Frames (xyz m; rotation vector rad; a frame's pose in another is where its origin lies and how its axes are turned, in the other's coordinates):
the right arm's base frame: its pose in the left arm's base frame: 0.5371 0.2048 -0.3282 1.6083 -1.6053 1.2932
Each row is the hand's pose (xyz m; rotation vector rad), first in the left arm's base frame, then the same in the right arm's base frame.
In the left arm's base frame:
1: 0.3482 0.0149 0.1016 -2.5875 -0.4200 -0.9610
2: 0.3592 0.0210 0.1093 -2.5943 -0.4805 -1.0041
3: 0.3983 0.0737 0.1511 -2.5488 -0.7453 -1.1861
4: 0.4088 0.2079 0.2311 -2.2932 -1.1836 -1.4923
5: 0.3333 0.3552 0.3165 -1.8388 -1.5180 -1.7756
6: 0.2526 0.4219 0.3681 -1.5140 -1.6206 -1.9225
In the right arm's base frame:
1: 0.4930 0.1003 -0.0580 1.4376 -0.7017 -1.0738
2: 0.4952 0.0869 -0.0636 1.4555 -0.6466 -1.1063
3: 0.5016 0.0304 -0.1167 1.5701 -0.4245 -1.2085
4: 0.5089 -0.0219 -0.2642 1.8199 -0.0355 -1.2959
5: 0.5287 0.0044 -0.4475 2.1124 0.3713 -1.2372
6: 0.5563 0.0572 -0.5478 2.2804 0.6053 -1.1124

